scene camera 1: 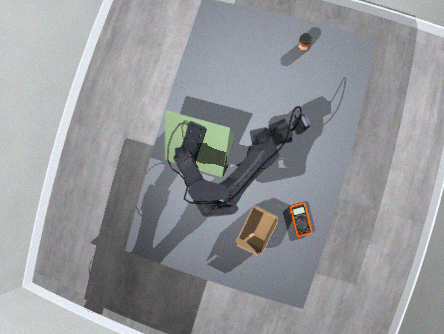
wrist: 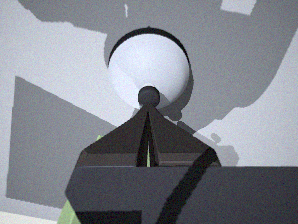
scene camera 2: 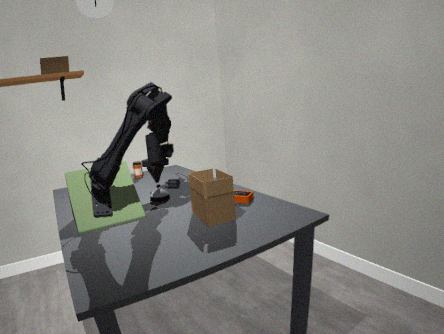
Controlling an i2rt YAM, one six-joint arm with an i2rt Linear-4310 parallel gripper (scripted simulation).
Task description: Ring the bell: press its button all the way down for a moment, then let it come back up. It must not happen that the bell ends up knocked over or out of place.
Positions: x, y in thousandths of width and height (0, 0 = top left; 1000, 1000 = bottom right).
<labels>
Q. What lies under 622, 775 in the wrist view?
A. The gripper.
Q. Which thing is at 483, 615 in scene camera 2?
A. A cardboard box.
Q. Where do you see a bell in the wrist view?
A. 498, 252
</labels>
